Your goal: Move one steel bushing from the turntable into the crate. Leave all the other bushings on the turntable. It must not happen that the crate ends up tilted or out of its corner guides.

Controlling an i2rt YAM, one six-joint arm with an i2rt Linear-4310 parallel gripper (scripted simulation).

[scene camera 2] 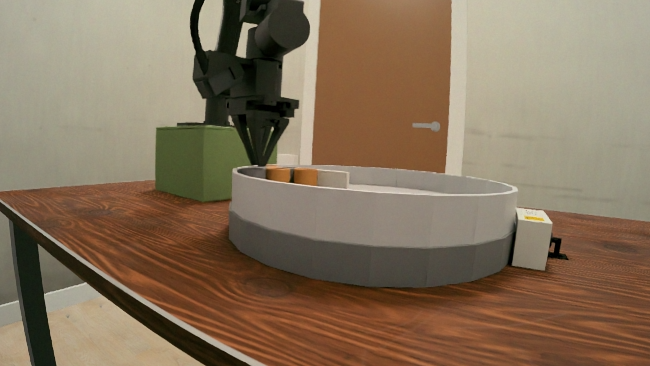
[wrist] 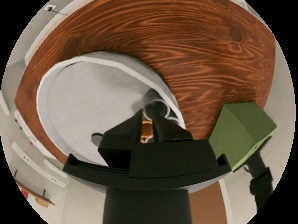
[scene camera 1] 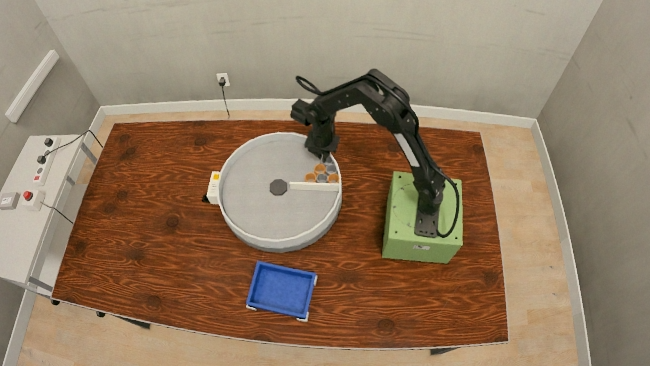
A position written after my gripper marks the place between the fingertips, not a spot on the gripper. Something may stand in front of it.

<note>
In view: my gripper point(scene camera 2: 258, 165), a blue crate point(scene camera 1: 280, 287) and a grey turntable point(scene camera 1: 257, 198).
My gripper shows as well in the wrist view point(wrist: 147, 113). The grey turntable is seen too in the wrist view point(wrist: 86, 99).
</note>
